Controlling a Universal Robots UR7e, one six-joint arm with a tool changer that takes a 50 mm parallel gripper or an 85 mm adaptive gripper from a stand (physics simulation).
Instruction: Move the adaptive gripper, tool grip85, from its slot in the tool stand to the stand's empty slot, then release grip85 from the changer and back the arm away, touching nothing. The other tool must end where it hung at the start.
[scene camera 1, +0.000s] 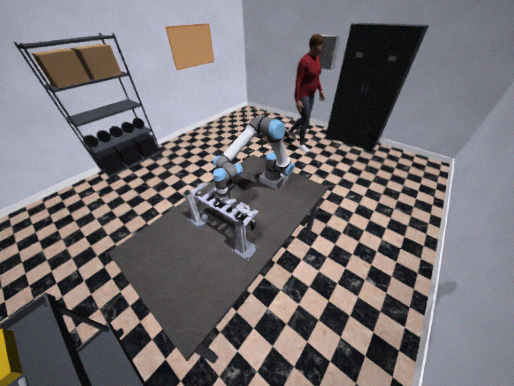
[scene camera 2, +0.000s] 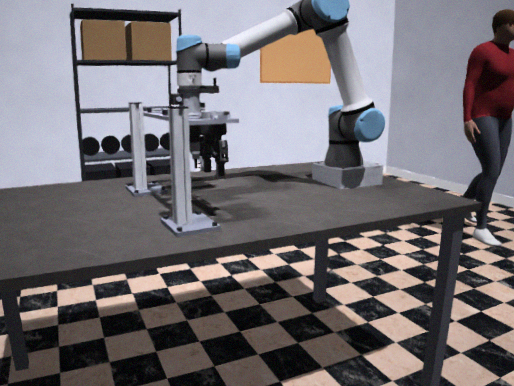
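Pixels of known places: arm's base, link origin: (scene camera 1: 272, 175) (scene camera 2: 343, 164).
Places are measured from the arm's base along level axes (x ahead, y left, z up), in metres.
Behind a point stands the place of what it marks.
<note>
The tool stand (scene camera 1: 241, 239) {x 0.712, y 0.373, z 0.112 m} (scene camera 2: 181, 165) {x 0.696, y 0.366, z 0.097 m} has two pale posts and a slotted rail. The arm's tool changer (scene camera 1: 223, 193) {x 0.639, y 0.143, z 0.300 m} (scene camera 2: 190, 102) {x 0.626, y 0.140, z 0.248 m} is upright and low at a slot left of the rail's middle in scene camera 1. Whether it is locked to a tool is too small to tell. A dark tool with black fingers (scene camera 1: 252, 224) (scene camera 2: 215, 132) hangs at the rail end near the right post in scene camera 1. A pale fingertip (scene camera 2: 196, 163) {x 0.600, y 0.081, z 0.050 m} shows behind the near post, below the rail. I cannot tell for sure which tool is grip85, nor its finger opening.
The stand and the arm's base (scene camera 1: 272, 179) {x 0.059, y 0.047, z 0.011 m} (scene camera 2: 347, 175) {x 0.046, y 0.106, z -0.021 m} are on the dark table (scene camera 1: 185, 280) {x 1.083, y 0.246, z -0.072 m} (scene camera 2: 280, 205) {x 0.368, y 0.239, z -0.072 m}. A person in a red sweater (scene camera 1: 308, 75) (scene camera 2: 491, 82) walks behind the table. A shelf rack (scene camera 1: 104, 111) (scene camera 2: 76, 95) stands by the wall.
</note>
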